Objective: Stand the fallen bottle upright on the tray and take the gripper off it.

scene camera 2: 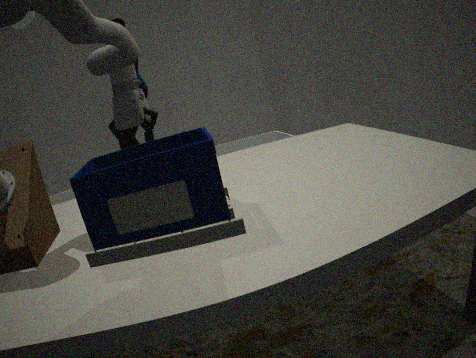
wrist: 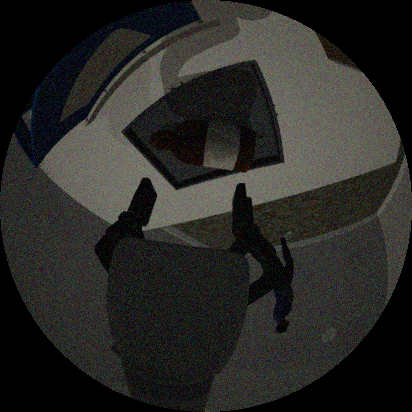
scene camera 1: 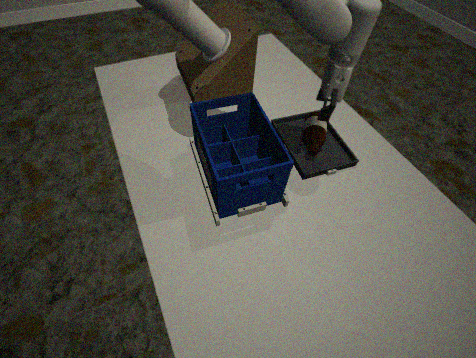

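Where they show: gripper, fingertip midpoint: (wrist: 191, 187) (scene camera 1: 321, 110); arm's base at its link origin: (scene camera 1: 217, 46).
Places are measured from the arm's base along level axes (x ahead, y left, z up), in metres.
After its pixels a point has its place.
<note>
The brown bottle (scene camera 1: 314, 140) @[x 0.442, y 0.131, z -0.107 m] (wrist: 187, 143) @[x 0.411, y 0.139, z -0.093 m] with a white label lies on its side on the dark square tray (scene camera 1: 295, 134) @[x 0.352, y 0.134, z -0.163 m] (wrist: 225, 95) @[x 0.340, y 0.119, z -0.163 m]. In the wrist view its neck points left and its base is at the right, close to the tray's near rim. My gripper (scene camera 1: 327, 114) @[x 0.404, y 0.158, z -0.026 m] (scene camera 2: 139, 142) @[x 0.404, y 0.158, z -0.026 m] (wrist: 191, 187) @[x 0.404, y 0.158, z -0.026 m] is open and empty. In scene camera 1 it hangs at the base end of the bottle, by the tray's far rim. In the wrist view the fingers stand apart, short of the bottle. The bottle and tray are hidden behind the crate in scene camera 2.
A blue crate (scene camera 1: 255, 172) @[x 0.546, y -0.147, z 0.004 m] (scene camera 2: 205, 175) @[x 0.509, y -0.232, z -0.051 m] (wrist: 50, 125) @[x 0.486, y -0.043, z -0.029 m] with compartments stands beside the tray, inside low rails (scene camera 1: 204, 182) @[x 0.426, y -0.230, z -0.140 m] (scene camera 2: 167, 243) @[x 0.411, y -0.230, z -0.151 m]. A wooden block (scene camera 1: 225, 75) @[x 0.105, y -0.017, z -0.047 m] (scene camera 2: 42, 225) @[x 0.105, y -0.016, z -0.111 m] stands behind the crate. The white table's edge (wrist: 340, 179) @[x 0.107, y 0.421, z -0.168 m] runs near the tray.
</note>
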